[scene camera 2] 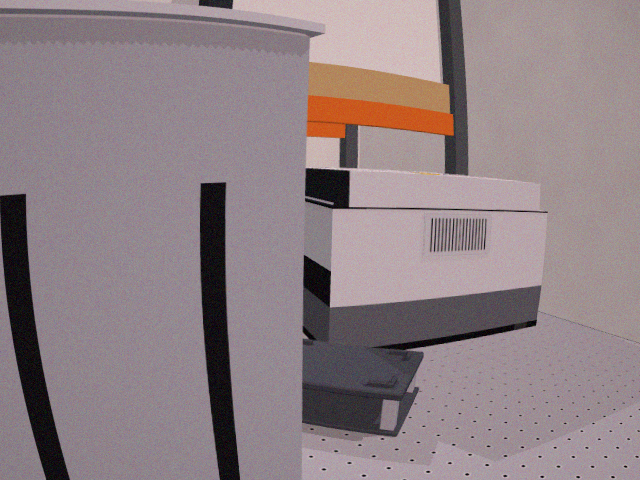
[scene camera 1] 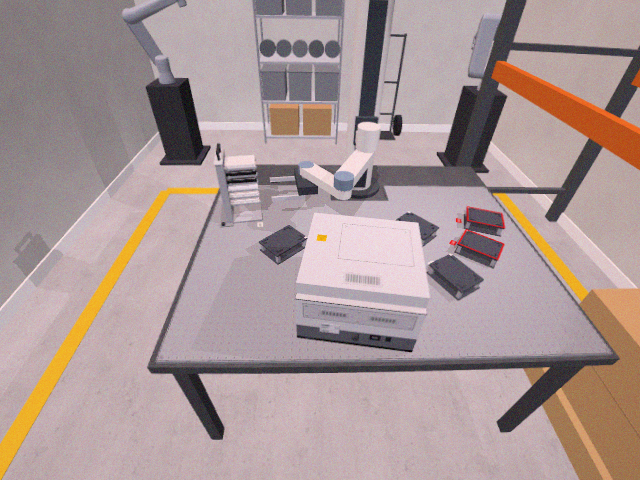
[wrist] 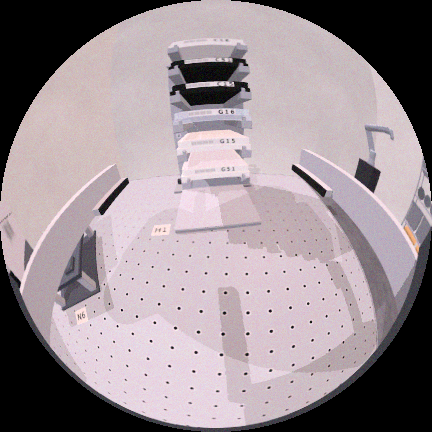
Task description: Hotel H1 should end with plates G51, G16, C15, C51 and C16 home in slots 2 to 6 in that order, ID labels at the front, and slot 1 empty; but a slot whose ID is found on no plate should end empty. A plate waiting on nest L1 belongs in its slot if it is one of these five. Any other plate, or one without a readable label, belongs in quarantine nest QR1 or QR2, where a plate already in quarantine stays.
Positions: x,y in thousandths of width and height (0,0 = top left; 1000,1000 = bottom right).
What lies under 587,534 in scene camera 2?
A white instrument.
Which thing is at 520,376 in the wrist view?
A plate G51.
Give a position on a plate G16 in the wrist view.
492,263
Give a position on a white instrument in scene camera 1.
470,668
